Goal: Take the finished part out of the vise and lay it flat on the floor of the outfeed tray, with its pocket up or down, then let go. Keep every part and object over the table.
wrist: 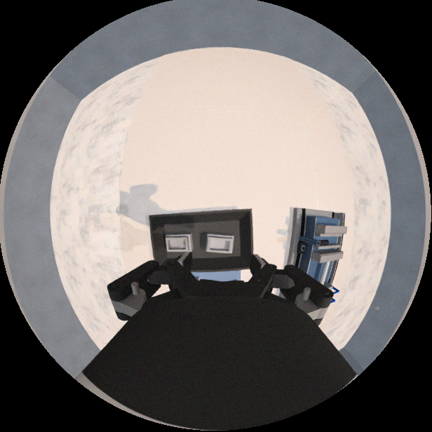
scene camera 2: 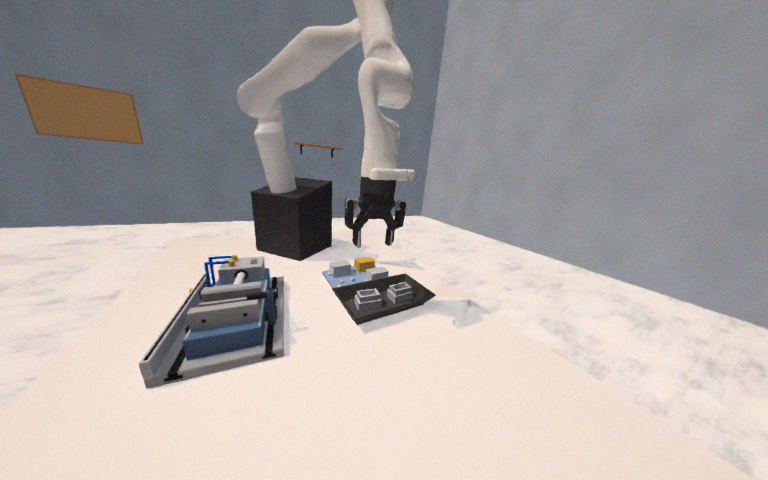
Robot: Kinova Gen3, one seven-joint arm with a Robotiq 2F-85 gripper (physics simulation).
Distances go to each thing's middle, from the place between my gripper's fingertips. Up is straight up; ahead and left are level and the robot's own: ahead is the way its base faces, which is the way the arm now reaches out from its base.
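There is the blue vise (scene camera 2: 204, 343), which is 27 cm to the right of my hand, 12 cm behind my hand and 14 cm below my hand.
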